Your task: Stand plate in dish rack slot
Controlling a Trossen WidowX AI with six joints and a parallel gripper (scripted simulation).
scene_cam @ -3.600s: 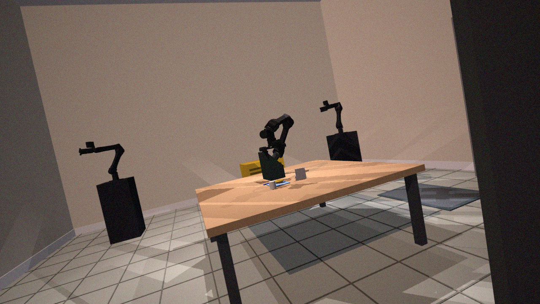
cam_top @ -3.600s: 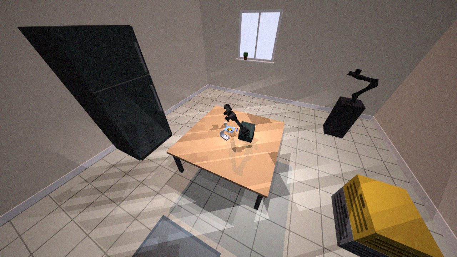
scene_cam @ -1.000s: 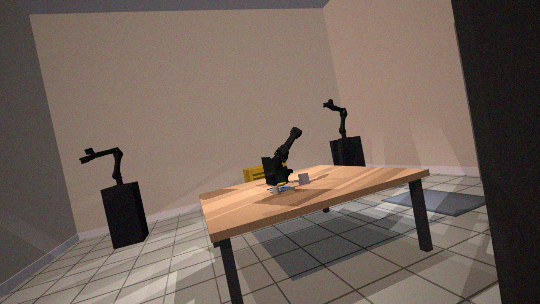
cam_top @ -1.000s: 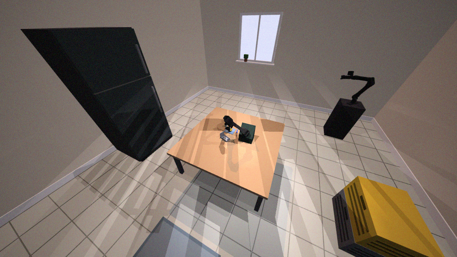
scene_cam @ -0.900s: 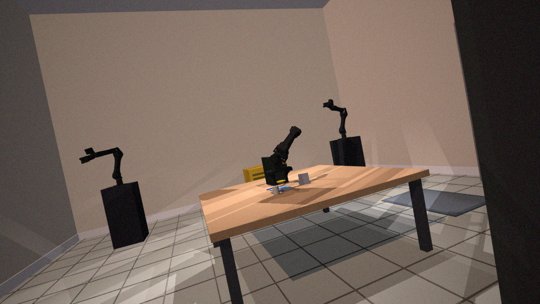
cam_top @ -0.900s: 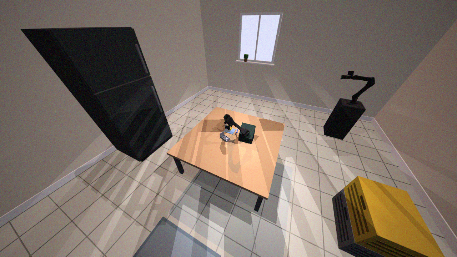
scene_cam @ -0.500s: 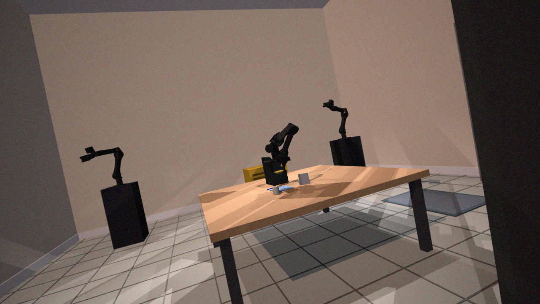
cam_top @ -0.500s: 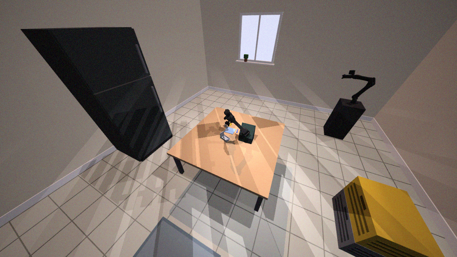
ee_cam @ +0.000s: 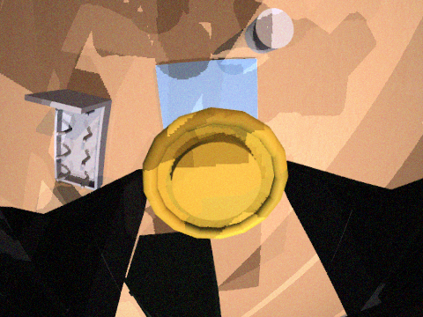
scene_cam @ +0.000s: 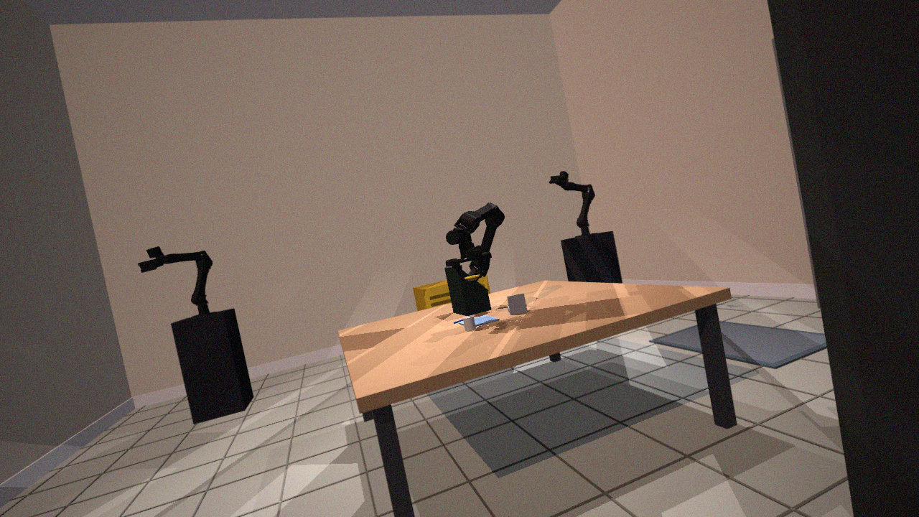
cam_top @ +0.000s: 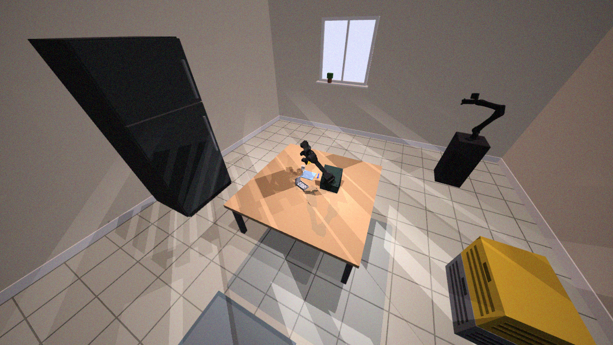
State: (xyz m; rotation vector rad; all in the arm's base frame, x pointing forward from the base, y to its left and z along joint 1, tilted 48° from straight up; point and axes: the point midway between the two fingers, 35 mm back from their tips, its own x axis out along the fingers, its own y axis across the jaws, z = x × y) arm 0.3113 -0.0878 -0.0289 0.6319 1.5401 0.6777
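Right now my gripper tip is 20 mm past the grey dish rack, 180 mm to the right of it and 160 mm above it. The rest, counted from my gripper tip: blue mat (10 mm to the right, 180 mm below); yellow plate (10 mm above).
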